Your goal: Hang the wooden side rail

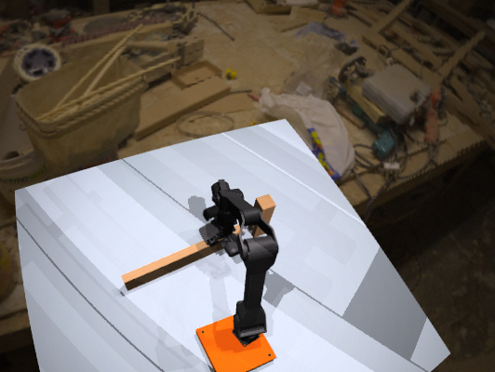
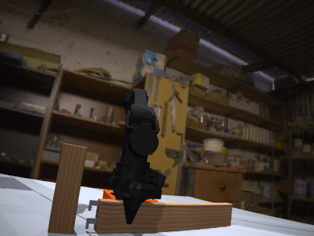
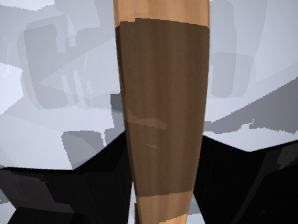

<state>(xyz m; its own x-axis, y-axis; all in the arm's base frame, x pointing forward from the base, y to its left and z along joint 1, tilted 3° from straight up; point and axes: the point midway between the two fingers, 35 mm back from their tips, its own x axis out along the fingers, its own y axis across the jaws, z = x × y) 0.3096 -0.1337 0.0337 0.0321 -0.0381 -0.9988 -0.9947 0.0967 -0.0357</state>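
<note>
Right now my gripper tip is 20 mm past the wooden headboard post, 140 mm to the left of it and 60 mm below it.
</note>
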